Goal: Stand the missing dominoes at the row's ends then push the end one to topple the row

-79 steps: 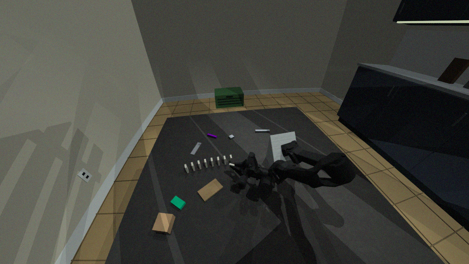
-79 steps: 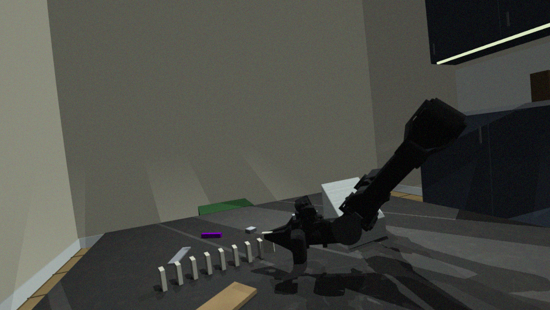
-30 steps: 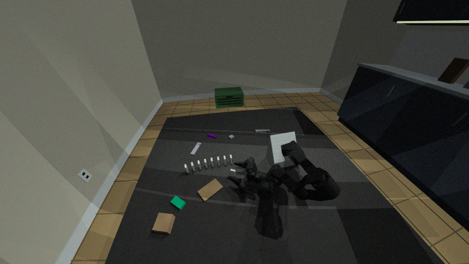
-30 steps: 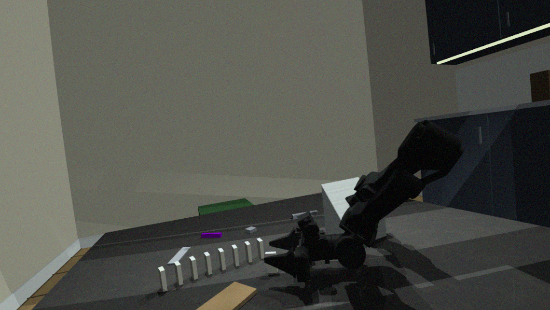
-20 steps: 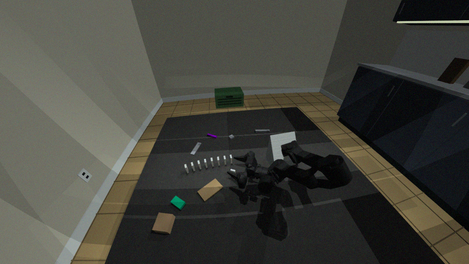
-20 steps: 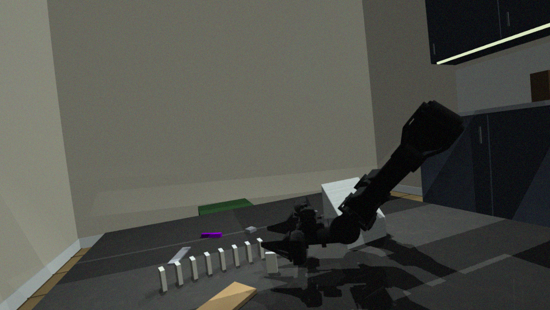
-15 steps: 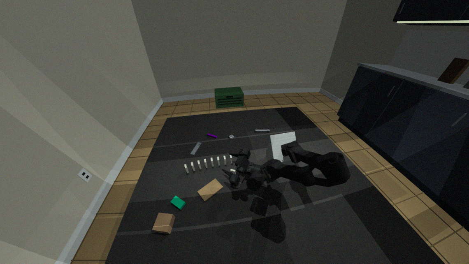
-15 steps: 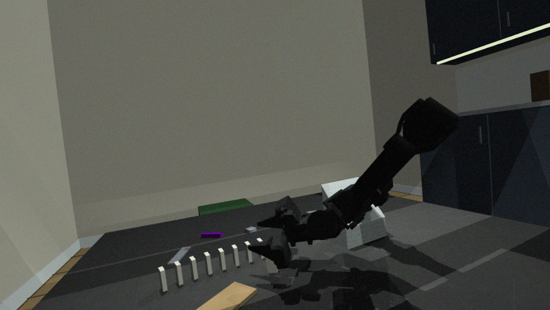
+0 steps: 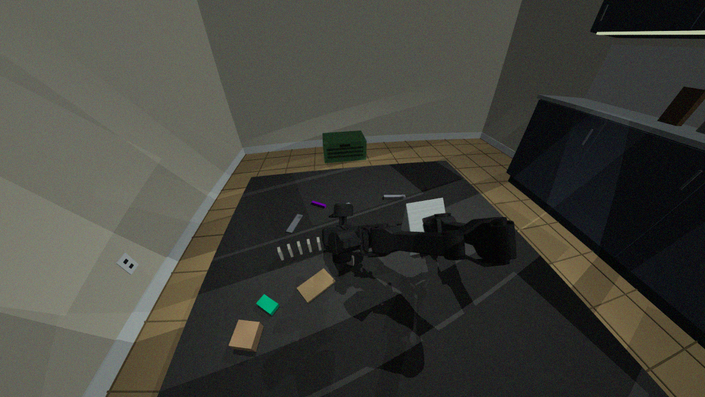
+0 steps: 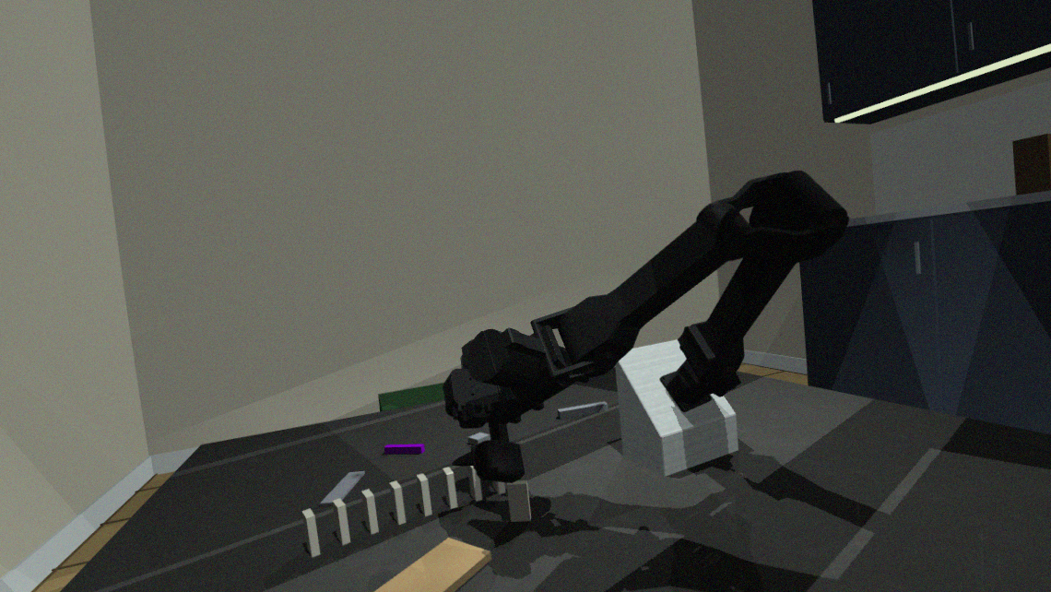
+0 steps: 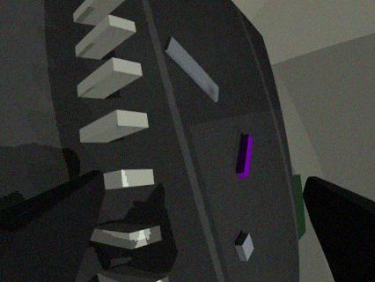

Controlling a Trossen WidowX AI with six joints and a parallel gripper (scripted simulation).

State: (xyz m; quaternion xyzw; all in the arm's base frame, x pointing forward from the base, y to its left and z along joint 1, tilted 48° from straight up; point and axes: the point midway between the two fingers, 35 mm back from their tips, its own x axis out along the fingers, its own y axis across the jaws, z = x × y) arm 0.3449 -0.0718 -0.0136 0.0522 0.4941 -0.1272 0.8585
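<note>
The tan flat board lies 140 mm to the left of my gripper tip, 100 mm below it and 80 mm ahead of it. From my gripper tip the other things lie so: purple bar: 270 mm to the right, 100 mm below, 10 mm ahead; then grey slab: 180 mm to the right, 130 mm ahead, 110 mm below; then small grey block: 220 mm to the right, 120 mm behind, 100 mm below.
</note>
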